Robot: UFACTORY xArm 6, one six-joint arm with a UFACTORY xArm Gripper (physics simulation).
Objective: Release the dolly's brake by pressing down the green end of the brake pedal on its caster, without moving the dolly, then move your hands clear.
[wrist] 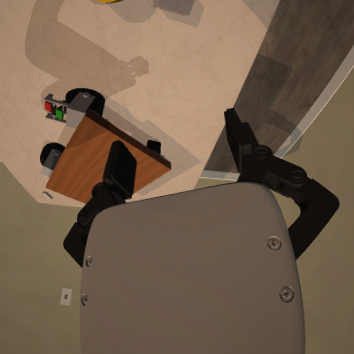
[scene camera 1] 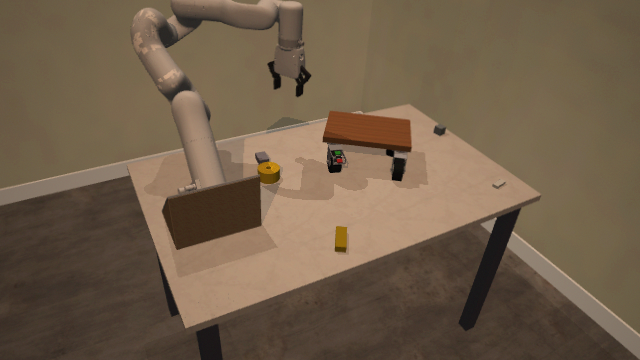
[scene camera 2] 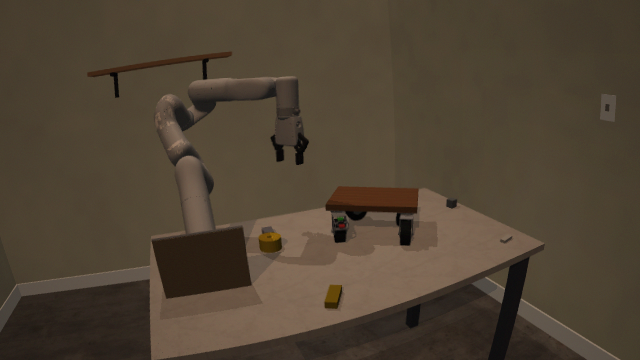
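My gripper: visible in scene camera 1 (scene camera 1: pixel 288 92), scene camera 2 (scene camera 2: pixel 289 162) and the wrist view (wrist: pixel 174 136). A dolly: visible in scene camera 1 (scene camera 1: pixel 393 134), scene camera 2 (scene camera 2: pixel 354 201) and the wrist view (wrist: pixel 73 170).
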